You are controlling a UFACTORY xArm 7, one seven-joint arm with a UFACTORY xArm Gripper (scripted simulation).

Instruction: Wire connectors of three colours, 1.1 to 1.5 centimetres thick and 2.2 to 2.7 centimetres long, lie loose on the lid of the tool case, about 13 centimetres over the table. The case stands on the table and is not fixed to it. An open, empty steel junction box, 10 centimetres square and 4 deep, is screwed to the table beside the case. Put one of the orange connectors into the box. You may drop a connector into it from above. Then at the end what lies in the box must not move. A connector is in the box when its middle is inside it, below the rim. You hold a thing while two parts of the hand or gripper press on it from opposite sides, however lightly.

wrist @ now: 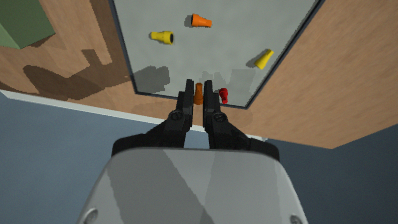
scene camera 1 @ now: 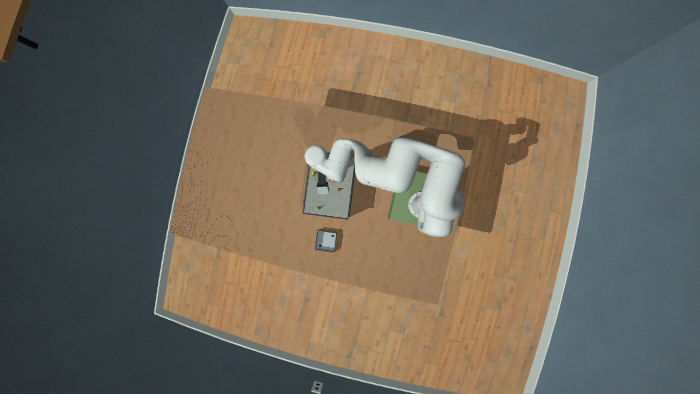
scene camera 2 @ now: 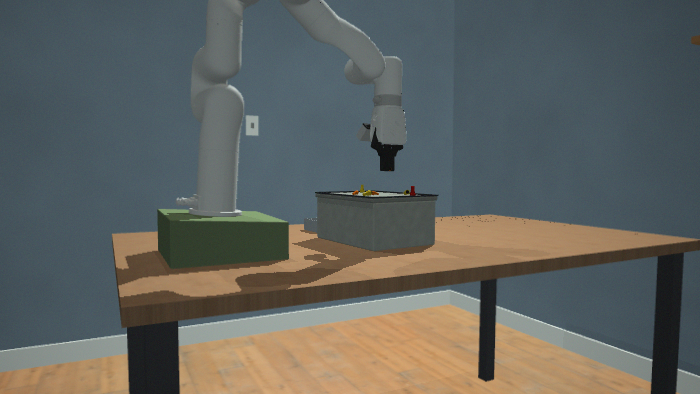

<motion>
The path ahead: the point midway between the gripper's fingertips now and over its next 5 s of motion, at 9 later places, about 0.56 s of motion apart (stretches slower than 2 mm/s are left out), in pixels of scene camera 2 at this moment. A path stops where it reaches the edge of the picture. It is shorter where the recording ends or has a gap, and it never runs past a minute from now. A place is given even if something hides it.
My gripper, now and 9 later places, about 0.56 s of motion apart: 387, 171; 384, 170; 367, 170; 345, 169; 326, 170; 320, 170; 320, 180; 319, 216; 320, 227; 320, 217
</motion>
